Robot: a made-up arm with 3 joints. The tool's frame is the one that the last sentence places. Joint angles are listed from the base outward.
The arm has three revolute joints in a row. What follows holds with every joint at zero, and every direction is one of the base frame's. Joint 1 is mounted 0.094 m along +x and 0.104 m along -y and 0.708 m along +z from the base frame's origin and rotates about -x. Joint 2 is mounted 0.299 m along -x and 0.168 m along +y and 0.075 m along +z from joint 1 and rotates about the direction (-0.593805, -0.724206, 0.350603). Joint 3 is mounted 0.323 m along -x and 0.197 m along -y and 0.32 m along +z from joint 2 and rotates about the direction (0.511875, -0.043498, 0.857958). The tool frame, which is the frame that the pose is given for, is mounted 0.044 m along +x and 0.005 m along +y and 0.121 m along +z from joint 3; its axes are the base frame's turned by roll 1.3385, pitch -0.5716 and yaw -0.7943 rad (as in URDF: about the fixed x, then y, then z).
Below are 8 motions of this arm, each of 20 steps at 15 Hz.
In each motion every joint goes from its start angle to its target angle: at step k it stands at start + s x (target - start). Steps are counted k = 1, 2, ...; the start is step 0. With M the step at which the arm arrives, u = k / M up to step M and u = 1 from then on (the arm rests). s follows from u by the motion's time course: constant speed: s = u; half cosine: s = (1 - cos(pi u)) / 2; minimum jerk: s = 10 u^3 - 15 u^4 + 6 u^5.
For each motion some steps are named. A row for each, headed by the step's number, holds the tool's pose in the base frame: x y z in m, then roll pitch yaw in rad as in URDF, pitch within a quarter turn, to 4 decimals.
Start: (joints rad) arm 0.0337 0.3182 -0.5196
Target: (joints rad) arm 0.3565 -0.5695 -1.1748
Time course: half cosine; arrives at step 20
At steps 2, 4, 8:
2: -0.5498 -0.0556 1.1801 1.2760 -1.0696 -1.1368
4: -0.5337 -0.0511 1.1889 1.2084 -1.0557 -1.1452
8: -0.4750 -0.0388 1.2124 0.9594 -1.0219 -1.1709

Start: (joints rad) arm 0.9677 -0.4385 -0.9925
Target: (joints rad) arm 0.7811 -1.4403 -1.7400
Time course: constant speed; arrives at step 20
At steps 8, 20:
8: -0.2755 0.1522 1.1392 -0.8428 -1.2899 -0.4454
20: -0.2161 -0.0749 1.1430 -1.1072 -0.9630 -0.8899

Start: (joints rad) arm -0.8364 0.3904 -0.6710
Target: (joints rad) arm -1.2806 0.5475 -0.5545
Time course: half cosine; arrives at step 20
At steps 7, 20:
7: -0.5797 -0.4447 1.0019 1.6528 -0.2190 -1.4953
20: -0.6065 -0.4958 0.8793 1.8051 0.0403 -1.5094

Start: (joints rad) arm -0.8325 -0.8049 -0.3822
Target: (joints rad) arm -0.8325 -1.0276 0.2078
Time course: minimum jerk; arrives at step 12
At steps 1, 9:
1: -0.2942 -0.5873 0.9072 1.2278 0.7387 -1.0499
9: -0.2708 -0.5997 0.8472 1.9873 1.0315 -0.5348

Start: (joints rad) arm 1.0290 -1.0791 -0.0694
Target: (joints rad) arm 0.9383 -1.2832 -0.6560
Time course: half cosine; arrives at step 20
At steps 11, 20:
11: -0.2384 0.0977 1.1559 0.4006 -0.6877 -1.3130
20: -0.2272 0.0544 1.1588 0.2106 -0.7488 -1.3807

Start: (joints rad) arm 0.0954 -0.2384 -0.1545
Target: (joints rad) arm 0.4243 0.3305 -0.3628
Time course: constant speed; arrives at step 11
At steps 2, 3, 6, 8, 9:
2: -0.4477 -0.0654 1.2327 1.1024 -0.6397 -0.8756
3: -0.4605 -0.0408 1.2264 1.0761 -0.7163 -0.8503
6: -0.4989 0.0273 1.1980 0.9693 -0.9412 -0.7403
8: -0.5242 0.0670 1.1717 0.8528 -1.0840 -0.6161
9: -0.5367 0.0849 1.1567 0.7676 -1.1516 -0.5254

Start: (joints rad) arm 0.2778 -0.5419 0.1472
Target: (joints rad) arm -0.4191 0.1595 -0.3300
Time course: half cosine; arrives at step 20
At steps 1, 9, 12, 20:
1: -0.3558 -0.0895 1.2456 1.1739 -0.2358 -0.8597
9: -0.4218 -0.1794 1.2357 1.2798 -0.3505 -0.8969
12: -0.4612 -0.2302 1.2151 1.3627 -0.4101 -0.9670
20: -0.5199 -0.2990 1.1643 1.5123 -0.4691 -1.1383

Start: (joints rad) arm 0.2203 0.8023 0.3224
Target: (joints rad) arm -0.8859 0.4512 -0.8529
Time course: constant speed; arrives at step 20
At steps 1, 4, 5, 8, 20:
1: -0.6613 0.0016 1.0705 0.6697 -1.1672 0.3460
4: -0.6514 -0.0568 1.0944 1.2351 -1.2216 -0.3559
5: -0.6478 -0.0776 1.1002 1.4179 -1.2001 -0.5868
8: -0.6362 -0.1432 1.1106 1.7412 -1.0597 -1.0641
20: -0.5790 -0.4162 1.0254 1.5319 -0.3434 -1.6341

